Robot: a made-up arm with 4 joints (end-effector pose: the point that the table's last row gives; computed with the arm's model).
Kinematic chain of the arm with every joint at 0, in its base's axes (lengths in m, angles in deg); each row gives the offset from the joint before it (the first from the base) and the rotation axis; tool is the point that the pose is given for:
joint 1: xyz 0 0 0.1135 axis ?
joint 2: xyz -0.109 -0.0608 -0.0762 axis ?
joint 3: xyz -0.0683 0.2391 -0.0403 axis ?
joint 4: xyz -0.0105 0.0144 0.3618 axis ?
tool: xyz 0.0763 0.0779 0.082
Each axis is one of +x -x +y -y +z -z.
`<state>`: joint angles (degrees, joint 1 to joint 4).
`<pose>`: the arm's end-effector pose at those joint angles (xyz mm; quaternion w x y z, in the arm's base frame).
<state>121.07 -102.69 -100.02 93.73</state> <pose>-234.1 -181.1 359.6 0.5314 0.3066 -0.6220 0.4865</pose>
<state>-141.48 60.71 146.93 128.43</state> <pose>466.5 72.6 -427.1 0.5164 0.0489 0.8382 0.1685</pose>
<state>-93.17 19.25 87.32 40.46</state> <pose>-239.0 -634.9 -103.4 0.1747 0.1938 -0.6636 0.7011</pose>
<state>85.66 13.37 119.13 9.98</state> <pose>179.1 605.2 -248.0 0.4589 -0.6742 -0.5313 -0.2294</pose>
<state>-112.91 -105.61 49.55 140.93</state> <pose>485.7 -437.5 227.2 0.0628 -0.6404 0.4209 -0.6393</pose>
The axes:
joint 1: -z
joint 2: -x
joint 3: -y
joint 4: +z

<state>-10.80 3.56 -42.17 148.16</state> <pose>-1.7 192.2 389.2 0.1813 0.3244 0.1577 0.9149</pose>
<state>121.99 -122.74 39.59 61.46</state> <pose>-150.5 675.1 189.7 0.2396 -0.1871 -0.8206 -0.4840</pose>
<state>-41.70 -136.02 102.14 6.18</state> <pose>-298.5 -601.8 328.9 0.5077 0.6437 -0.0997 -0.5638</pose>
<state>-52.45 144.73 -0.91 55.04</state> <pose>-25.7 -233.6 -500.7 0.1853 -0.9527 0.0239 0.2398</pose>
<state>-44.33 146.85 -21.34 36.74</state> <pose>103.4 -123.1 -471.5 0.3284 -0.9433 -0.0096 0.0473</pose>
